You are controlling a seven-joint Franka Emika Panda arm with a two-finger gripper.
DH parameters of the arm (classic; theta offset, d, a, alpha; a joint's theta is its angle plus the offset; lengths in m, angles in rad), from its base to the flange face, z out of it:
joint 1: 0 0.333 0 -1.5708
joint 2: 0 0 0 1.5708
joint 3: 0 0.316 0.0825 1.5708
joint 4: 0 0 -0.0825 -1.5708
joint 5: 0 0.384 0 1.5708
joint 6: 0 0 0.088 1.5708
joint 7: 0 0.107 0 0
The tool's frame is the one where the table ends.
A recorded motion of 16 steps. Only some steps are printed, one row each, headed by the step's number.
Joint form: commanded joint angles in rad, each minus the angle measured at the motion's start. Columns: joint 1, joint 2, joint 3, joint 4, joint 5, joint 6, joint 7.
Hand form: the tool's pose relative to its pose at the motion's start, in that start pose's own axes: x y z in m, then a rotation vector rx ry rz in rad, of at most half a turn. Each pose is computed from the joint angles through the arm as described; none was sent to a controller.
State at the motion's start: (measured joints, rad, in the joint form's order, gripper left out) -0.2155 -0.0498 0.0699 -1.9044 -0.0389 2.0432 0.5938
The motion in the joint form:
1: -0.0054 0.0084 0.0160 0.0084 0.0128 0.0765 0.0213
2: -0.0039 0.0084 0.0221 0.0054 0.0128 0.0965 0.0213
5: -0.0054 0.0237 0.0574 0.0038 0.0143 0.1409 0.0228
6: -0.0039 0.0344 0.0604 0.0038 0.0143 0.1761 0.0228
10: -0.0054 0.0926 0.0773 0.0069 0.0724 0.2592 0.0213
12: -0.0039 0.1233 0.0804 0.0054 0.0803 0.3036 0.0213
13: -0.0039 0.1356 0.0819 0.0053 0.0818 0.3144 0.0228
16: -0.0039 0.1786 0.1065 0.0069 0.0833 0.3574 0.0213
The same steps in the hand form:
1: 0.0050 -0.0114 -0.0062 0.0548 0.0556 0.0172
2: 0.0037 -0.0159 -0.0069 0.0659 0.0688 0.0098
5: -0.0032 -0.0354 -0.0021 0.0908 0.0863 -0.0208
6: -0.0013 -0.0400 0.0007 0.1074 0.1049 -0.0248
10: 0.0029 -0.0560 0.0259 0.1719 0.0927 -0.0045
12: 0.0056 -0.0613 0.0409 0.1881 0.0961 -0.0010
13: 0.0063 -0.0630 0.0474 0.1898 0.0929 0.0010
16: 0.0019 -0.0779 0.0681 0.2038 0.0856 -0.0182

